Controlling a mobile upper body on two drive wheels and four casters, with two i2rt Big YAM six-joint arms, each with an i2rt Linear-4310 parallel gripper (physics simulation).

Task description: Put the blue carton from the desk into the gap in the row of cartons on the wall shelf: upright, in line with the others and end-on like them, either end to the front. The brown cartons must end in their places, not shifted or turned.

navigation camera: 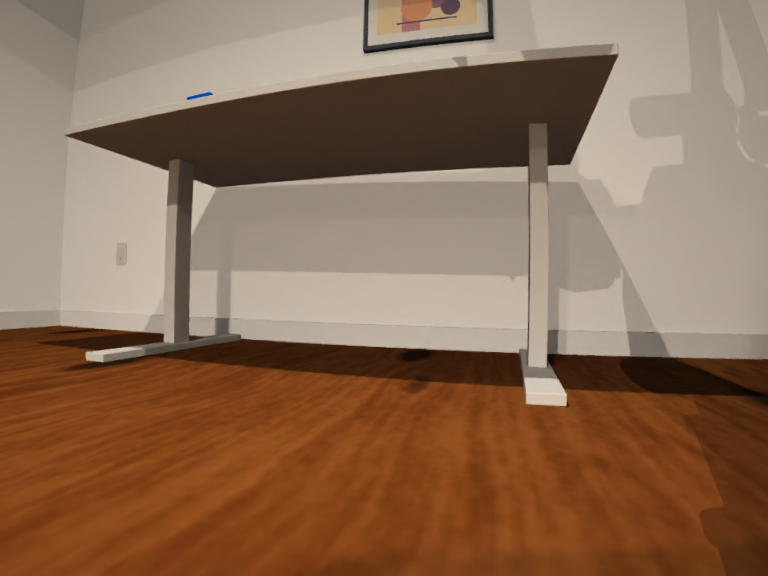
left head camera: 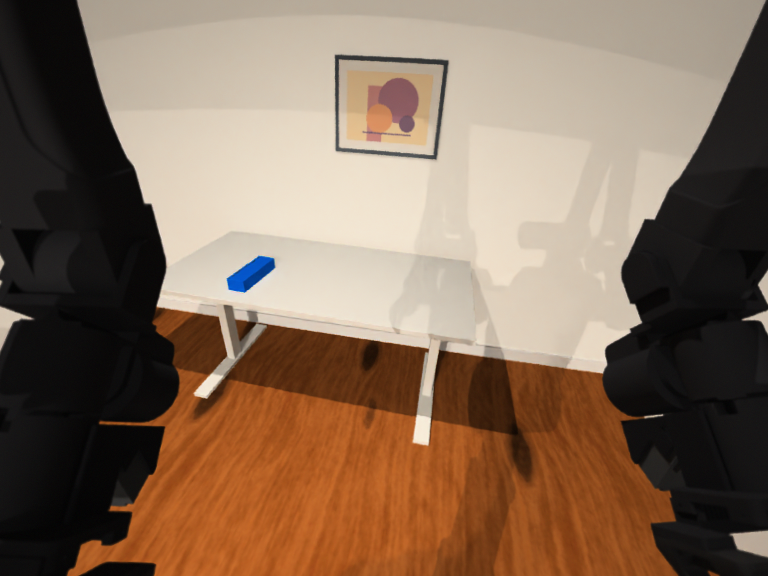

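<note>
The blue carton (left head camera: 250, 274) (navigation camera: 199, 96) lies flat on its long side on the white desk (left head camera: 366, 279) (navigation camera: 322, 77), near the desk's left end in the left head camera. A thin strip of it shows over the desk edge in the navigation camera. My left gripper (left head camera: 127, 505) is at the lower left of the left head camera, open and well apart from the carton. My right gripper (left head camera: 660, 496) is at the lower right, open and far from the carton. The wall shelf and the brown cartons do not show in either view.
A framed picture (left head camera: 390, 106) (navigation camera: 428, 27) hangs on the wall above the desk. The desk's left leg (left head camera: 228, 331) (navigation camera: 178, 254) and right leg (left head camera: 429, 372) (navigation camera: 538, 248) stand on long feet that reach out over the wooden floor (left head camera: 310, 483) (navigation camera: 341, 483).
</note>
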